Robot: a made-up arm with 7 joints.
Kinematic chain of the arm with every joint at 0, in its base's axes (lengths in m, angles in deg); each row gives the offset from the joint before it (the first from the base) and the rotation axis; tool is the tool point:
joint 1: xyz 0 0 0.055 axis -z
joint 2: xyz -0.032 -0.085 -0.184 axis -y
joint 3: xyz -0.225 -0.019 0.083 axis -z
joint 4: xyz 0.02 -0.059 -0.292 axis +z
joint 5: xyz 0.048 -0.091 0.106 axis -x
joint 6: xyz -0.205 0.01 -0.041 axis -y
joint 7: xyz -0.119 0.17 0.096 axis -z
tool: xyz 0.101 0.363 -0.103
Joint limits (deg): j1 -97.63..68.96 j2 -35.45..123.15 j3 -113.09..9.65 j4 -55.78..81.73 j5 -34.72..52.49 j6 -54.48..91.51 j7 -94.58..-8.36
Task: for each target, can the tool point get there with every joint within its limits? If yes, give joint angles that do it. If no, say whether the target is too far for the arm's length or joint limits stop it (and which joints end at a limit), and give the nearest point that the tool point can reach.
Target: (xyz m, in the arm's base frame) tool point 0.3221 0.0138 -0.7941
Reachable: yes | joints -35.83 105.34 -52.65 13.04 -14.39 40.82 -22.55
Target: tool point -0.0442 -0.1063 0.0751
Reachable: no: joint limits stop it (at a limit: joint 1, joint 3, joint 4, joint 5, joint 6, joint 7) | nearest point -0.1349 -0.1025 0.0273 | short by 0.103 m
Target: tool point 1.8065 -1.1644 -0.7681
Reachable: no: too far | nearest point 0.7669 -0.5787 -0.4309 | short by 1.240 m
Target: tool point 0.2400 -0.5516 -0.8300
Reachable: yes | joints -49.71 37.34 -44.53 18.13 27.13 13.13 -68.70
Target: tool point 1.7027 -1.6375 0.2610
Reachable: no: too far | nearest point 0.6890 -0.7405 -0.0466 | short by 1.388 m
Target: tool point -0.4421 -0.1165 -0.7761
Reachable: yes | joints 44.16 40.02 -42.23 52.40 12.53 53.69 -16.11
